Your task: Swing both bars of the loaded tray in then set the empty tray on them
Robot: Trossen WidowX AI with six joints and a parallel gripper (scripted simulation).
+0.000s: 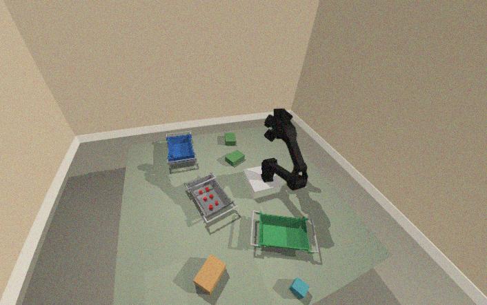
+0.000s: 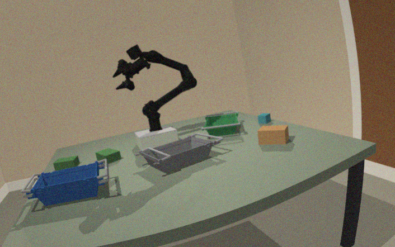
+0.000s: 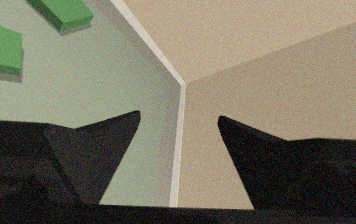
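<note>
My gripper tip is now 520 mm to the right of the green tray, 300 mm above it and 110 mm short of it. The rest, counted from my gripper tip: orange block: 620 mm to the left, 490 mm ahead, 320 mm below; then cyan block: 760 mm to the left, 320 mm below, 130 mm ahead; then red block: 490 mm ahead, 330 mm below, 170 mm to the left.
</note>
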